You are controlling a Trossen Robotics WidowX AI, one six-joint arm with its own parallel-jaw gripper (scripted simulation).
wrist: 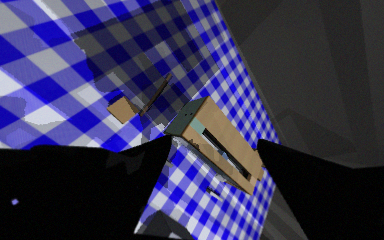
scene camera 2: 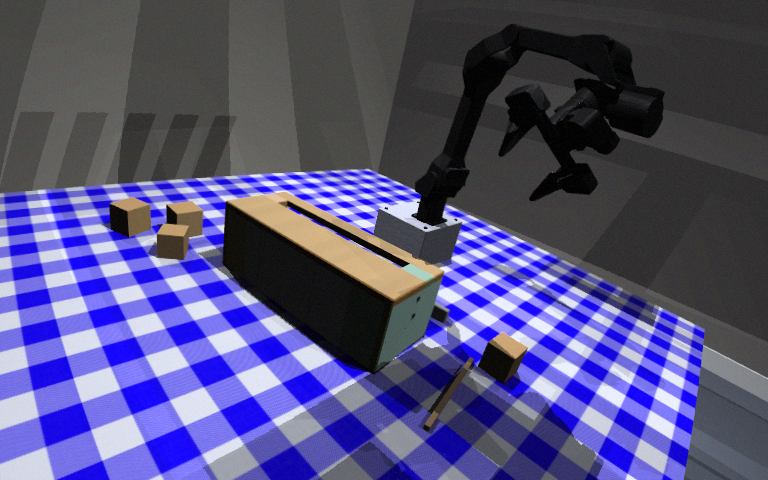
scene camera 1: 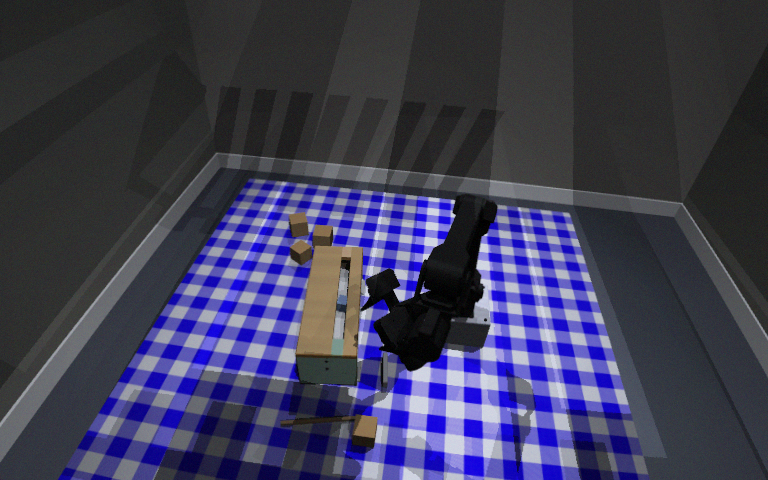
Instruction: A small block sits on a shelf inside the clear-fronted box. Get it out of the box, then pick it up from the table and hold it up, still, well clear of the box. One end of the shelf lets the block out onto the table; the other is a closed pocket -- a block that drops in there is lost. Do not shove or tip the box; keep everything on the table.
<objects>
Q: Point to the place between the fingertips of my gripper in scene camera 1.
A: At 371,329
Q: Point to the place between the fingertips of my gripper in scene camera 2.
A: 516,178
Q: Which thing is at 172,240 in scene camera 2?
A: A tan cube.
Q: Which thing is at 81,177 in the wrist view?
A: My gripper.
</objects>
